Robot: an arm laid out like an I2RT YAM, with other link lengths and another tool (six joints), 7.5 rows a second.
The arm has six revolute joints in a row. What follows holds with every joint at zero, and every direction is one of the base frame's.
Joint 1 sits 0.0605 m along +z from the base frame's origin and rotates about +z.
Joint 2 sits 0.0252 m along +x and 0.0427 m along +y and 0.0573 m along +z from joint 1 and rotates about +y.
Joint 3 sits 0.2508 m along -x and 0.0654 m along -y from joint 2 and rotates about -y.
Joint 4 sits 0.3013 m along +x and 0.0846 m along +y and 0.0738 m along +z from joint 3 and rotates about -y.
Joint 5 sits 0.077 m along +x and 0.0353 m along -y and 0.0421 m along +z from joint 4 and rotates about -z.
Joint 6 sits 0.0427 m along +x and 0.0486 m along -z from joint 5 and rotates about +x.
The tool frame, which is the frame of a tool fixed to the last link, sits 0.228 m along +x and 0.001 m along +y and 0.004 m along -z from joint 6; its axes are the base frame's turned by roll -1.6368, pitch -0.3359 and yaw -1.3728 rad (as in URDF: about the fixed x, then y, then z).
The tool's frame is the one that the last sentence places.
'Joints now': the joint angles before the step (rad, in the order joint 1, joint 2, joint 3, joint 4, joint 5, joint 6). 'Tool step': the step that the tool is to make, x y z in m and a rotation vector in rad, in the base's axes. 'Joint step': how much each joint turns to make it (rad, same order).
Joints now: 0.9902 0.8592 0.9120 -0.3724 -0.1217 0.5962
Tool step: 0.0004 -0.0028 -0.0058 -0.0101 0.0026 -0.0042
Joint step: -0.0022 -0.0079 -0.0118 -0.0063 0.0029 -0.0026
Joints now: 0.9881 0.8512 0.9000 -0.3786 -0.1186 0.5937
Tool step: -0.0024 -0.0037 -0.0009 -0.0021 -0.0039 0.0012
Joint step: 0.0003 -0.0196 -0.0114 -0.0083 0.0005 -0.0045
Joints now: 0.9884 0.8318 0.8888 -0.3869 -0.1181 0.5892
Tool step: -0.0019 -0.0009 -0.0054 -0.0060 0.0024 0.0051
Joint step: -0.0004 -0.0078 -0.0144 -0.0001 -0.0047 -0.0030
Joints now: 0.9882 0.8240 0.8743 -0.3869 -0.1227 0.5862
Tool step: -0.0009 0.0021 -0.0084 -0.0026 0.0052 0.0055
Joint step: 0.0011 0.0006 -0.0229 0.0186 -0.0051 0.0013
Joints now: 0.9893 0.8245 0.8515 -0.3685 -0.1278 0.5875
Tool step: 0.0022 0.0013 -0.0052 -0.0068 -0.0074 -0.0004
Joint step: -0.0005 0.0061 -0.0115 0.0147 0.0033 -0.0094
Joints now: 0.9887 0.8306 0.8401 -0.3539 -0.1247 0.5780
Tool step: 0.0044 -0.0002 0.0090 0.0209 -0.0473 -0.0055
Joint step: 0.0004 -0.0176 -0.0207 0.0436 0.0145 -0.0249
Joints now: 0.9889 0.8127 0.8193 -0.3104 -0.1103 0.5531
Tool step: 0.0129 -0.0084 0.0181 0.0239 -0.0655 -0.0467
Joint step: -0.0007 -0.0295 -0.0096 0.0339 0.0556 -0.0275
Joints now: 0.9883 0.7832 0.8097 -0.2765 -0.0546 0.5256
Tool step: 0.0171 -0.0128 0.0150 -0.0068 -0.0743 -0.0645
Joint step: -0.0004 -0.0169 0.0056 0.0119 0.0776 -0.0492
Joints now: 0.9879 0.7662 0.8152 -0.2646 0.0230 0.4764
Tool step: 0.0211 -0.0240 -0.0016 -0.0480 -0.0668 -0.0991
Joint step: 0.0011 -0.0312 -0.0200 -0.0097 0.1155 -0.0591
